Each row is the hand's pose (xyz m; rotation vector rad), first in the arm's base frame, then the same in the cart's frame.
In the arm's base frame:
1: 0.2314 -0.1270 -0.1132 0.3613 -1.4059 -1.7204
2: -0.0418 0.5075 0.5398 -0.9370 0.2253 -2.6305
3: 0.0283 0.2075 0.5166 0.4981 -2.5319 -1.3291
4: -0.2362 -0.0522 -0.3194 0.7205 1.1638 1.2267
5: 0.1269 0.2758 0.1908 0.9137 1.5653 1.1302
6: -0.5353 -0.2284 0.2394 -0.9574 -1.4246 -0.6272
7: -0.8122 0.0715 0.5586 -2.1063 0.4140 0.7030
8: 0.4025 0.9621 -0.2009 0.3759 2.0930 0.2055
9: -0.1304 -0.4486 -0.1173 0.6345 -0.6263 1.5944
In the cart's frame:
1: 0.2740 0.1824 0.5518 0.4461 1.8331 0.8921
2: 1.0187 0.7130 0.8118 -0.5772 0.2224 1.5709
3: 0.7153 0.7407 0.7601 0.9117 1.6293 -0.1549
4: 0.5145 0.1445 0.0963 0.1540 -0.1887 -0.4697
5: 0.7091 0.3950 0.7280 0.5562 -0.0934 -0.3859
6: 0.5243 0.7981 0.0220 1.8516 0.8442 1.4117
7: 0.9374 1.1110 0.0250 -1.4315 1.6501 -1.6857
8: 1.1871 -0.2245 1.0248 1.1061 0.1924 -1.1628
9: 0.1285 0.3863 0.1376 -1.2479 -0.7845 0.1509

